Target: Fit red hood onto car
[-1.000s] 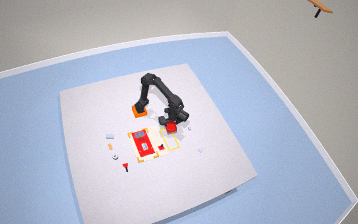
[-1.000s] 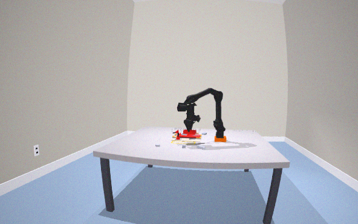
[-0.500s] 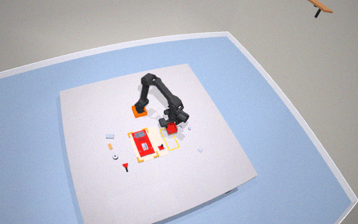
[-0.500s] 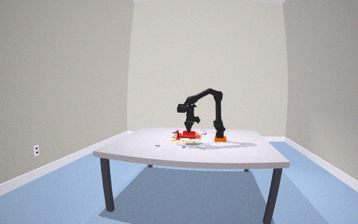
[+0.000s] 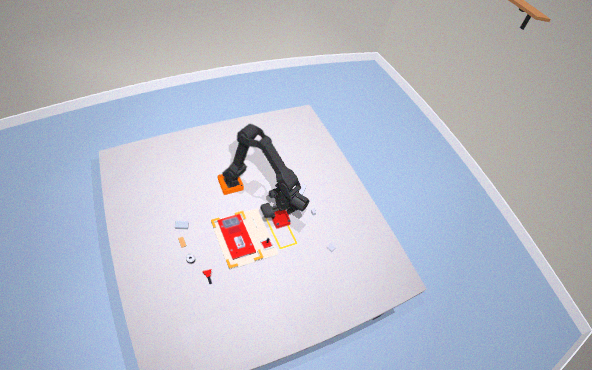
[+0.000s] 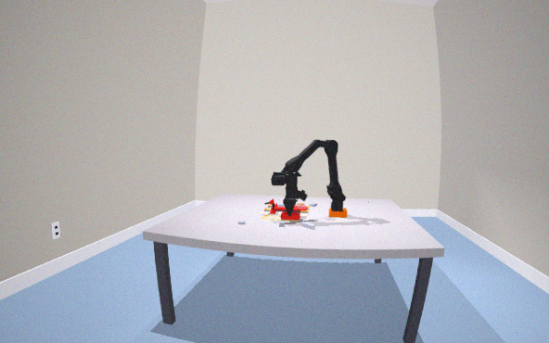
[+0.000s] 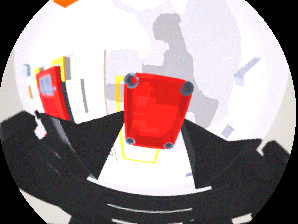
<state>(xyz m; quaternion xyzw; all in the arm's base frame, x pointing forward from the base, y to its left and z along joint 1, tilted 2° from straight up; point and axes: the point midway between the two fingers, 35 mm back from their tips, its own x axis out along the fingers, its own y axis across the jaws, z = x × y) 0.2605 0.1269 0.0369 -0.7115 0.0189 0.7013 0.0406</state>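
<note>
Now: the red hood 10 mm below my gripper tip. The rest, counted from my gripper tip: cream jig board: 210 mm to the right, 30 mm ahead, 10 mm below; then wheel: 450 mm to the right, 40 mm ahead, 20 mm below; then black stem: 110 mm to the right, 100 mm ahead, 10 mm above.
</note>
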